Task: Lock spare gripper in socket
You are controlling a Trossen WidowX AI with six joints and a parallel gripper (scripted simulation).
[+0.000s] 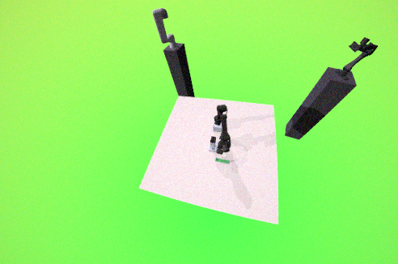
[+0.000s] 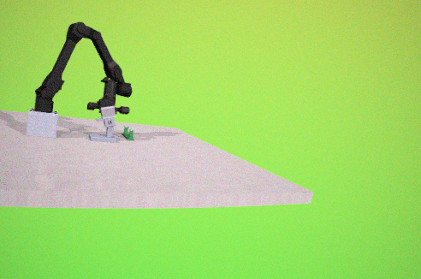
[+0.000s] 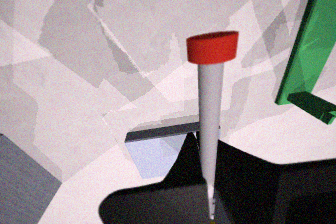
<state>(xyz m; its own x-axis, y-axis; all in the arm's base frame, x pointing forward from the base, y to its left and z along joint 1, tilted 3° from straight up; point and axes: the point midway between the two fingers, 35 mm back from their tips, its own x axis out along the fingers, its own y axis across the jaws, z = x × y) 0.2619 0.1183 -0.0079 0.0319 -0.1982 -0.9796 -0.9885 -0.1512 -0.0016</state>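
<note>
Right now the grey mount is 60 mm to the right of my gripper tip. From my gripper tip the other things lie so: green rest: 110 mm ahead, 70 mm to the left, 20 mm below; then spare gripper: 70 mm to the right, 80 mm above.
</note>
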